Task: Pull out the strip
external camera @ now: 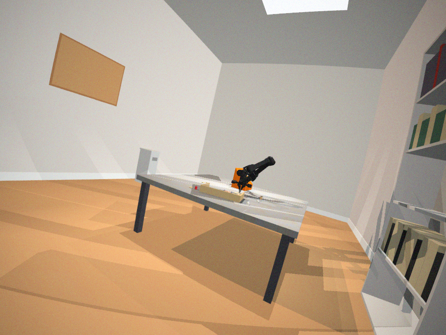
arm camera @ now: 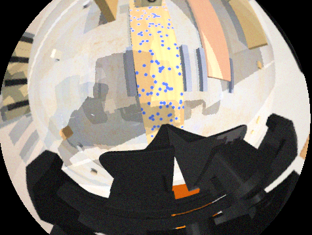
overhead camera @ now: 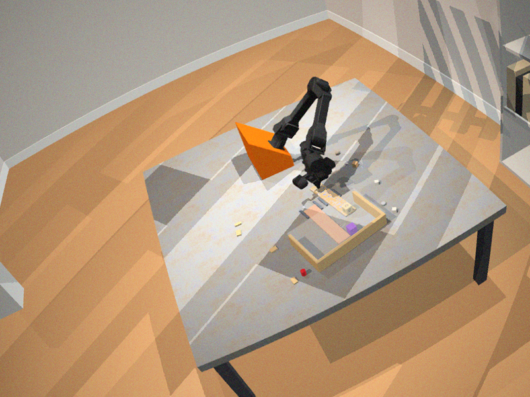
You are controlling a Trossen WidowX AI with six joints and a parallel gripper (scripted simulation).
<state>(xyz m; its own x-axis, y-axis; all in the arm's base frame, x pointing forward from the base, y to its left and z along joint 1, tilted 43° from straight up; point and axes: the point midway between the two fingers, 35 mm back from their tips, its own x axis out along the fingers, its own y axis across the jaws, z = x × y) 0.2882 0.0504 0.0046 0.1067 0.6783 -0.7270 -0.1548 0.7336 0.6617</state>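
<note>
Now: gripper tip 200 mm short of the labelled cube, 20 mm to the right of it and 20 mm below it.
</note>
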